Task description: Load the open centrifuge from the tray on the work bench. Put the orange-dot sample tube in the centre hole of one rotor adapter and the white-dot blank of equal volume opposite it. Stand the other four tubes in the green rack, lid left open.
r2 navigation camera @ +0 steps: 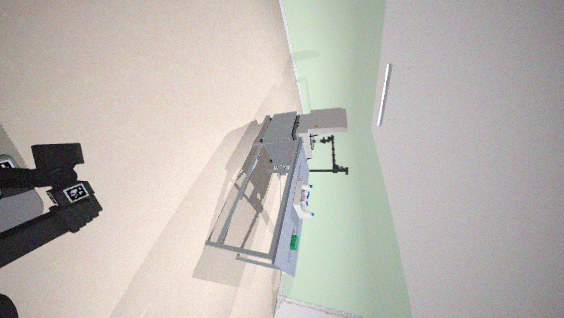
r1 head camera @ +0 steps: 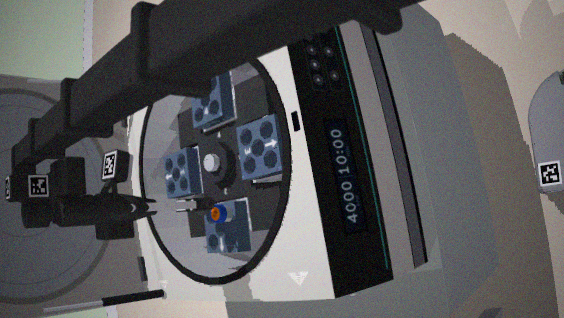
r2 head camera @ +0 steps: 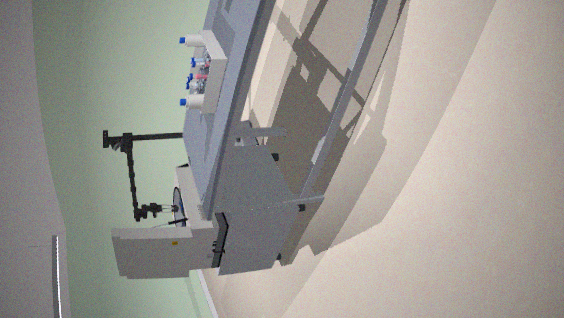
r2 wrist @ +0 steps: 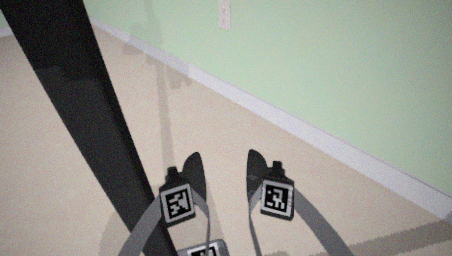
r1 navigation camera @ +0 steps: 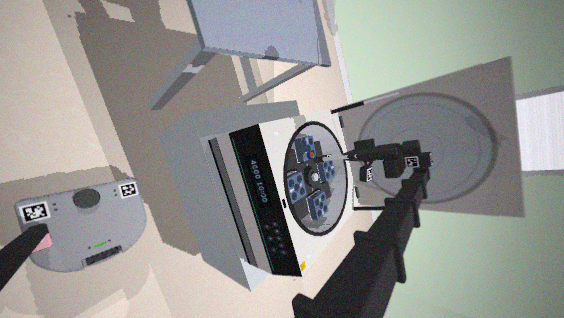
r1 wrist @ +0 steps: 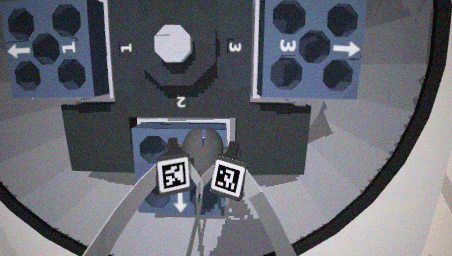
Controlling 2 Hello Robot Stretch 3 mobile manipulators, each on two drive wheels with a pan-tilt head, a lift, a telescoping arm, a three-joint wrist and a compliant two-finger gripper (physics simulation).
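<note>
The open centrifuge holds four blue rotor adapters. The orange-dot tube stands off-centre in adapter 2; its hole is hidden. r1's gripper is shut with its tips together at this tube's cap; a sliver of blue and orange shows between them in the wrist view, and nothing is seen gripped. Several blue-capped tubes stand in the white tray; their dots cannot be read. The green rack is on the bench. r2's gripper is open and empty.
The raised lid stands behind the rotor bowl, with r1's wrist in front of it. The bench adjoins the centrifuge. r2's base is on the floor in front. Two larger blue-capped bottles flank the tubes.
</note>
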